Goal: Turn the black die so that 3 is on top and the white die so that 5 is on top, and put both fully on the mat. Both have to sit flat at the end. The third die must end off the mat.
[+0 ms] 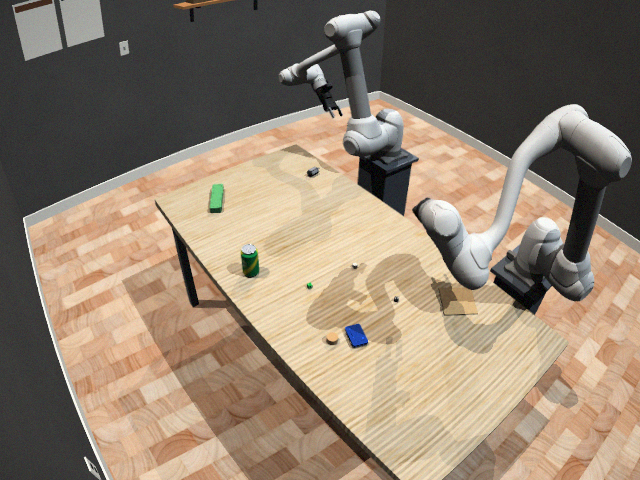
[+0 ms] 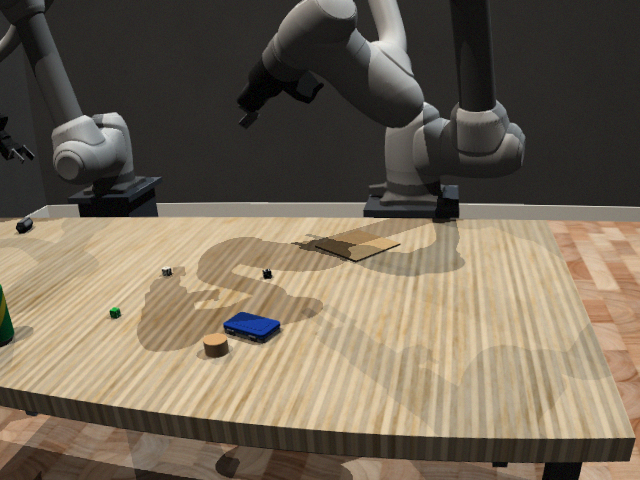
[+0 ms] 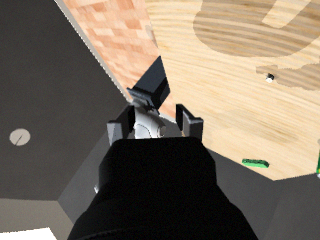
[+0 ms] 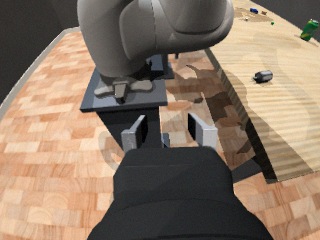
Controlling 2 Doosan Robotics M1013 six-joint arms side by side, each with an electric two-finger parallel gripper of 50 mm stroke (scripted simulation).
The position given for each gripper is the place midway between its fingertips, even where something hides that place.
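Note:
The left gripper (image 2: 248,116) is visible, and image 3 shows this gripper too (image 3: 155,112), while the right gripper (image 4: 167,122) is also in view. A tan mat (image 2: 358,245) appears in the scene and can be seen again in image 1 (image 1: 455,301), but in image 3 the mat is out of frame. There is a blue case (image 2: 255,328) as well; in image 3 the case is out of frame.

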